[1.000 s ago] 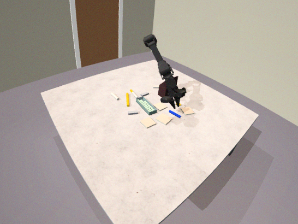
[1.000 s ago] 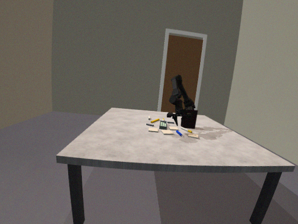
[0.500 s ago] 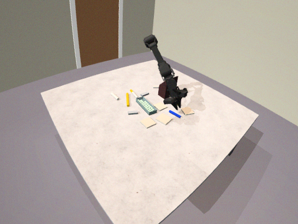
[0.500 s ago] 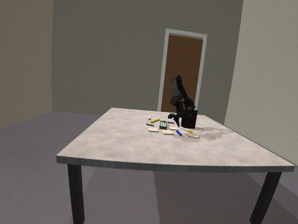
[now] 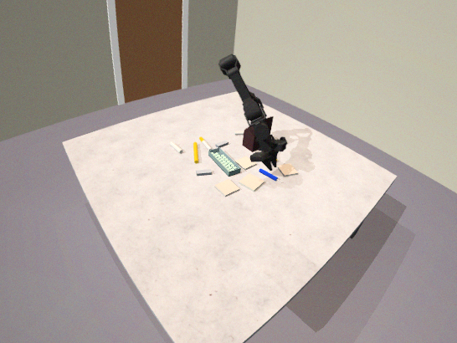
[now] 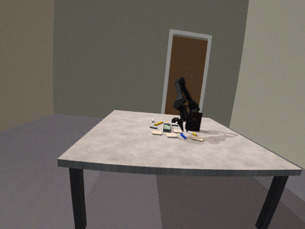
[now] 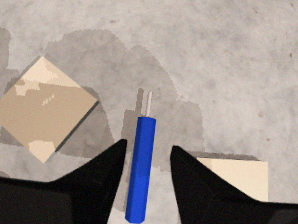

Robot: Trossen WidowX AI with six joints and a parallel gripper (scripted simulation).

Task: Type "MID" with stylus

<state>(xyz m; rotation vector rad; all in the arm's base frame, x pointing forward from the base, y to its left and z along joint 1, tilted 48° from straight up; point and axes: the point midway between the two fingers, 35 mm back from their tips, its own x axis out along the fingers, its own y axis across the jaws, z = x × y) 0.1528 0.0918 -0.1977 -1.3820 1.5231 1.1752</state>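
Now: gripper tip 40 mm above the blue stylus and 10 mm to the right of it. The rest, counted from my gripper tip: grey bar 210 mm ahead, 200 mm to the right, 40 mm below.
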